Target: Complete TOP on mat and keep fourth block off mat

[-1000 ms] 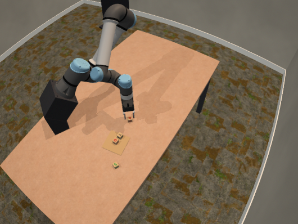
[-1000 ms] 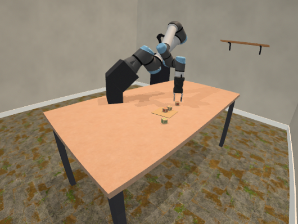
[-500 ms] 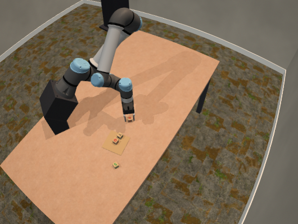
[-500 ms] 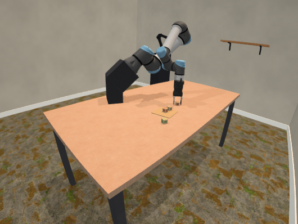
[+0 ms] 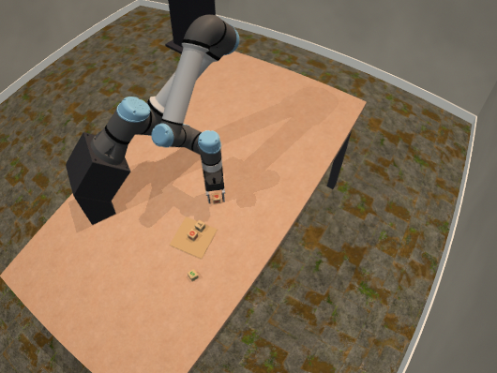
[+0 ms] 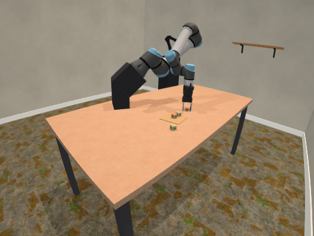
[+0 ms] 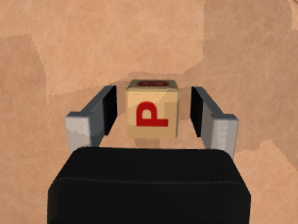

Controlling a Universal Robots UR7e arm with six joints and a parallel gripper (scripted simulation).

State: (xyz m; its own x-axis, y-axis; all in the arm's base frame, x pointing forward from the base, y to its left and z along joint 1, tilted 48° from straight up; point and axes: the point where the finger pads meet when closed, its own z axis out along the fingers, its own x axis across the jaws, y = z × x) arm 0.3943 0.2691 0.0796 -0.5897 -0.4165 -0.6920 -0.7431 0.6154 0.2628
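Now: hand 18 cm to the left of the mat, 5 cm short of it and 2 cm above it. Also, from my hand: T block: 13 cm to the right, 5 cm ahead.
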